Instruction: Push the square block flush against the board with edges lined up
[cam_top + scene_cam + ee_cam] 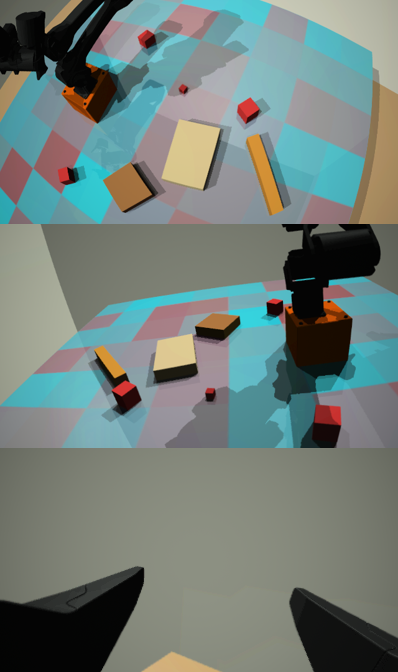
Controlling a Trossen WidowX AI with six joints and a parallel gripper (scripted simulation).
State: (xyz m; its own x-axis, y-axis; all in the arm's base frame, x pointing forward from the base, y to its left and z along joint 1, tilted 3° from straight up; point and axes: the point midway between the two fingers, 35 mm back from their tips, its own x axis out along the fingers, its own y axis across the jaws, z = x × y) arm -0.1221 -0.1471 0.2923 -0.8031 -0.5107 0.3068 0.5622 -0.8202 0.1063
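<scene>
Right now the board is 48 cm ahead of my gripper tip, 18 cm to the left of it and 39 cm below it. The rest, counted from my gripper tip: long orange bar (66 cm ahead, 21 cm to the left, 39 cm below); then brown square block (38 cm ahead, 1 cm to the left, 39 cm below).
</scene>
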